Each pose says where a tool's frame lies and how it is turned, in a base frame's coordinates. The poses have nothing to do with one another.
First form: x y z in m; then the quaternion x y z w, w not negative.
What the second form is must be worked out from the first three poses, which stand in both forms.
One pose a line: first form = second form
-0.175 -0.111 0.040 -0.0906 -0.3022 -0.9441 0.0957 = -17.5 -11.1 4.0 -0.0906 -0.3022 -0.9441 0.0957
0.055 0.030 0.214 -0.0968 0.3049 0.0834 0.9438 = 5.5 3.0 21.4 -0.0968 0.3049 0.0834 0.9438
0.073 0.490 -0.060 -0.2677 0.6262 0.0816 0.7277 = 7.3 49.0 -6.0 -0.2677 0.6262 0.0816 0.7277
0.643 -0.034 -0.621 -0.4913 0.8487 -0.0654 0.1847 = 64.3 -3.4 -62.1 -0.4913 0.8487 -0.0654 0.1847
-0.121 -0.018 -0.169 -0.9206 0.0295 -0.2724 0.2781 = -12.1 -1.8 -16.9 -0.9206 0.0295 -0.2724 0.2781
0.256 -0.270 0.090 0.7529 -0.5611 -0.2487 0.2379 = 25.6 -27.0 9.0 0.7529 -0.5611 -0.2487 0.2379
